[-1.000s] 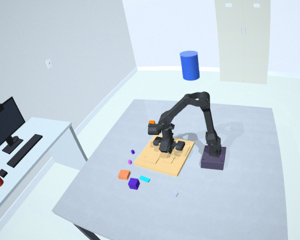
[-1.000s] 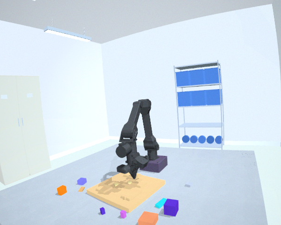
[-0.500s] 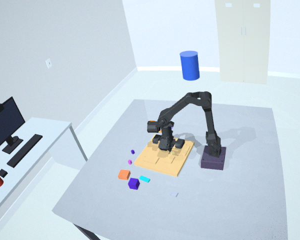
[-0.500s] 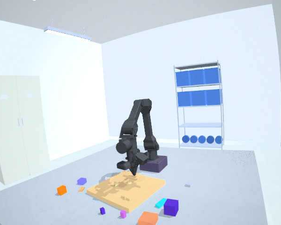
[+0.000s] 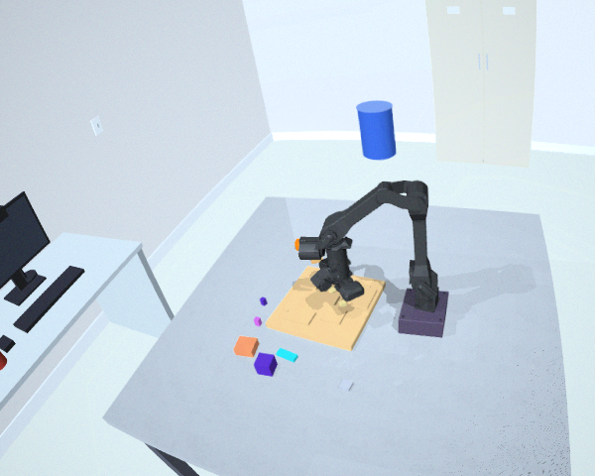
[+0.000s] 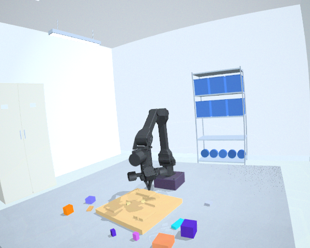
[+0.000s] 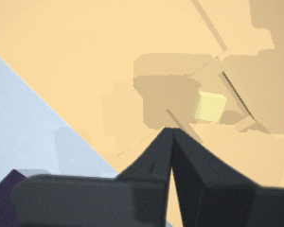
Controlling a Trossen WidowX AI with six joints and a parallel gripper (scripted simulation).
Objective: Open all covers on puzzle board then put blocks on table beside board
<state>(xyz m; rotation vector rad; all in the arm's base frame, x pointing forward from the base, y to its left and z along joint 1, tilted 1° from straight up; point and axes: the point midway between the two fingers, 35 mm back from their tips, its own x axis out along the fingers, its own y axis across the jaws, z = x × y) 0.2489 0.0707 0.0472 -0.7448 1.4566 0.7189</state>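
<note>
Right now my gripper tip is 60 mm short of the puzzle board, 50 mm above it and 10 mm to the left of it. Also, from my gripper tip: magenta block 240 mm ahead, 150 mm to the left, 60 mm below; pale grey tile 250 mm to the left, 130 mm behind, 70 mm below; cyan bar 220 mm to the left, 80 mm ahead, 70 mm below.
</note>
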